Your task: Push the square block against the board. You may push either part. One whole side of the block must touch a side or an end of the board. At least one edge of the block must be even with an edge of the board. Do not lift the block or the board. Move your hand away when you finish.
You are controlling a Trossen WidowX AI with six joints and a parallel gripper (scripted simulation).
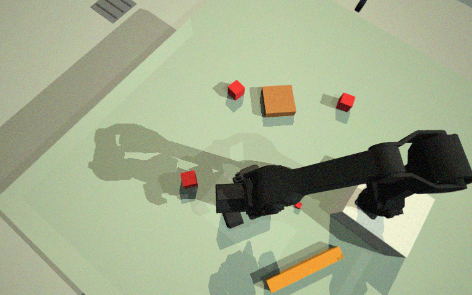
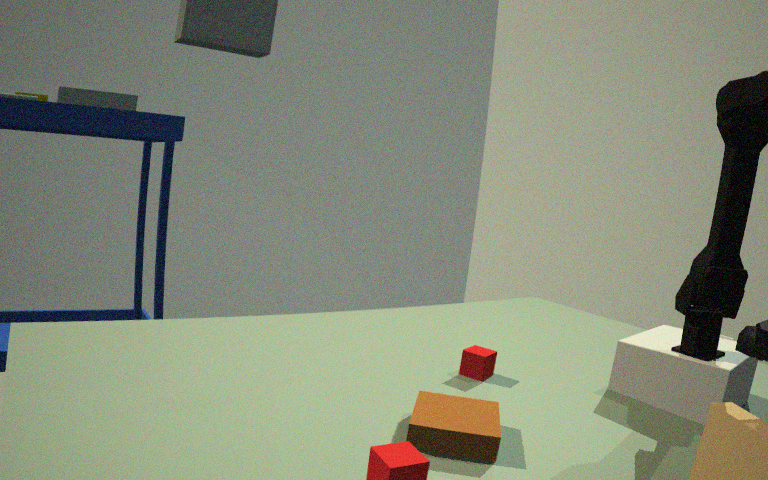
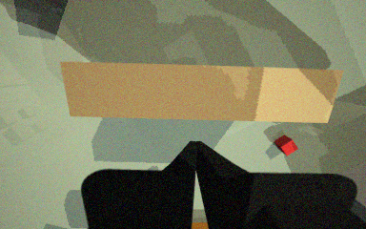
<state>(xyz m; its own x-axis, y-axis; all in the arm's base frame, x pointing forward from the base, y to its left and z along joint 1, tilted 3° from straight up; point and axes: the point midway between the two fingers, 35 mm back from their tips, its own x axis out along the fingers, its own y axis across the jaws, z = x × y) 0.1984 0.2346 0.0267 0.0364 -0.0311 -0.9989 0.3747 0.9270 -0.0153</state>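
The tan board is 4 cm ahead of my gripper tip, 3 cm below it and 2 cm to the right of it. Also, from my gripper tip: small red cube 10 cm to the right, 8 cm behind, 7 cm below; then square block 30 cm to the right, 20 cm ahead, 7 cm below; then orange board 21 cm behind, 7 cm below, 1 cm to the left.
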